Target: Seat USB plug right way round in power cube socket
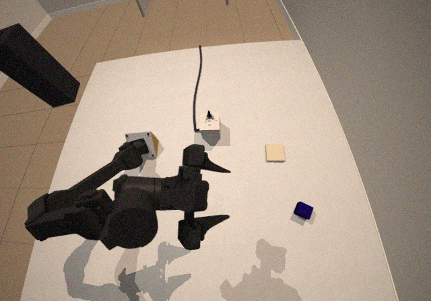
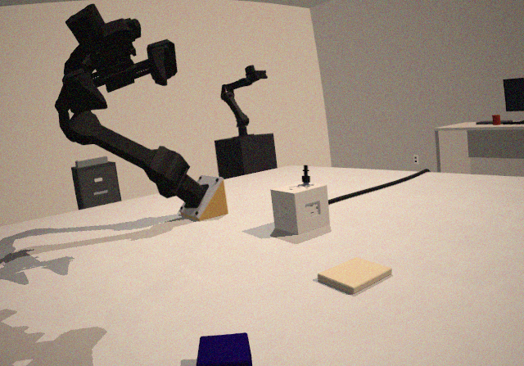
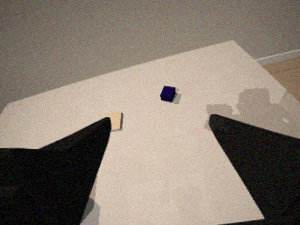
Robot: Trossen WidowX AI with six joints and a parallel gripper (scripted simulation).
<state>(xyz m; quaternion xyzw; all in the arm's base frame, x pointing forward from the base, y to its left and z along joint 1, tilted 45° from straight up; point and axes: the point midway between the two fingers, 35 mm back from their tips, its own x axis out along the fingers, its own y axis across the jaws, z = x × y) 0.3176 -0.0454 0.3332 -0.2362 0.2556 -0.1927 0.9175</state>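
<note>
Now: gripper tip 20 mm past the dark USB plug, 330 mm to the right of it and 180 mm above it. From my gripper tip the other things lie so: dark blue block (240 mm ahead, 70 mm to the right, 250 mm below); flat tan pad (210 mm ahead, 160 mm to the left, 260 mm below); USB socket (20 mm behind, 330 mm to the left, 200 mm below).
</note>
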